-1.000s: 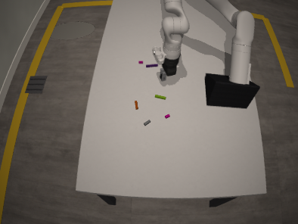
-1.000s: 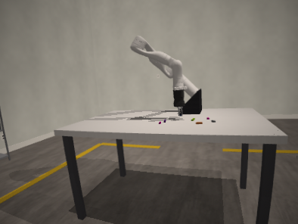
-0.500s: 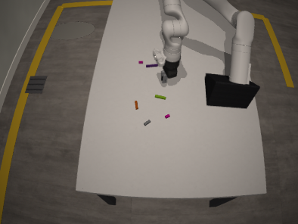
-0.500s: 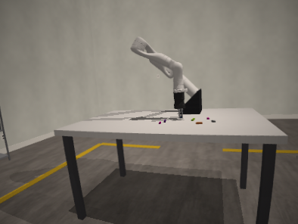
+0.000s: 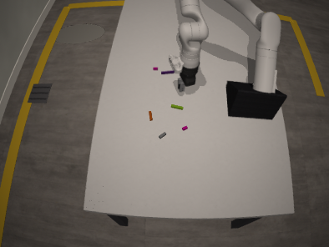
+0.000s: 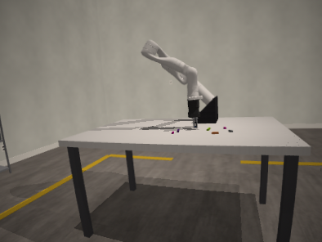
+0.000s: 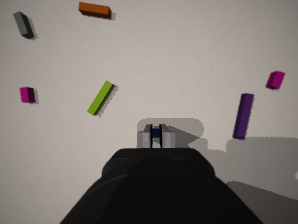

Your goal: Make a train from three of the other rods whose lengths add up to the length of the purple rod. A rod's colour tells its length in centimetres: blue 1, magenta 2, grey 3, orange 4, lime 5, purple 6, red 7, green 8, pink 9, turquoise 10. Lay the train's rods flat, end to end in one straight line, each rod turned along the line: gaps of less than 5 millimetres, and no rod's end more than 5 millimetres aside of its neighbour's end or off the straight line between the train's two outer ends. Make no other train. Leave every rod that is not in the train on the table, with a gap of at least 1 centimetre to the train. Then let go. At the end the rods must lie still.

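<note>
The small blue rod lies 1 cm below my hand. Also, from my hand: purple rod (7 cm ahead, 9 cm to the right, 3 cm below); lime rod (1 cm ahead, 9 cm to the left, 3 cm below); orange rod (11 cm ahead, 14 cm to the left, 3 cm below).
</note>
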